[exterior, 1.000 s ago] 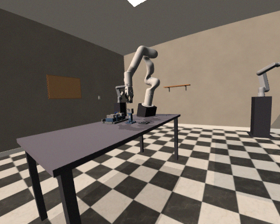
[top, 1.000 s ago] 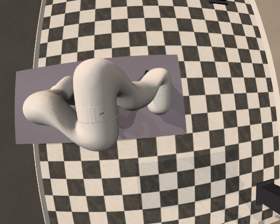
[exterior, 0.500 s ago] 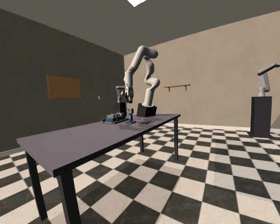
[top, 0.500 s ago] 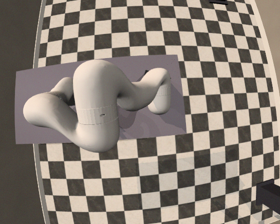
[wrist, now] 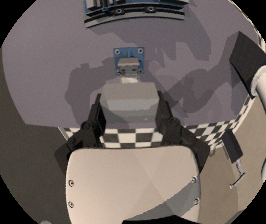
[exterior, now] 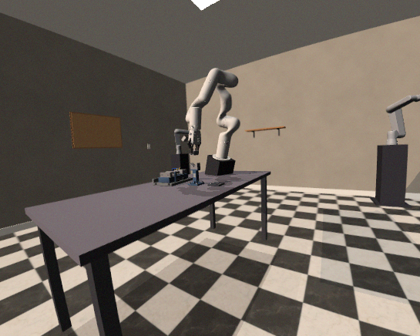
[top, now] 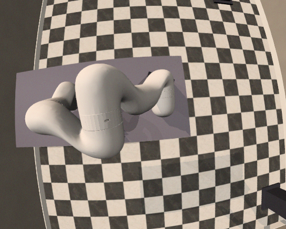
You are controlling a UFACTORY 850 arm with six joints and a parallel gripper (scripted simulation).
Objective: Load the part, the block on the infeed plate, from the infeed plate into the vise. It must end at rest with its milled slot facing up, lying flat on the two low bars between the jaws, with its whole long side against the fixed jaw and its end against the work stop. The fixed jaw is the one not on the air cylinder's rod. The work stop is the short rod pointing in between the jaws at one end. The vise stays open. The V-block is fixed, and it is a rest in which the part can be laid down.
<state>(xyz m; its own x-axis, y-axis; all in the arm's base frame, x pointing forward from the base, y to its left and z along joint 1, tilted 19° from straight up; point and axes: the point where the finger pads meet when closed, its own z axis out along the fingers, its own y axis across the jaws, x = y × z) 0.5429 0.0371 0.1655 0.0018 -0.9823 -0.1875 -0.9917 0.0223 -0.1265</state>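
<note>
My gripper is now 20 mm above the part. From my hand the other things lie so: vise: 10 mm behind, 240 mm to the right, 210 mm below; then air cylinder rod: 30 mm behind, 240 mm to the right, 170 mm below.
</note>
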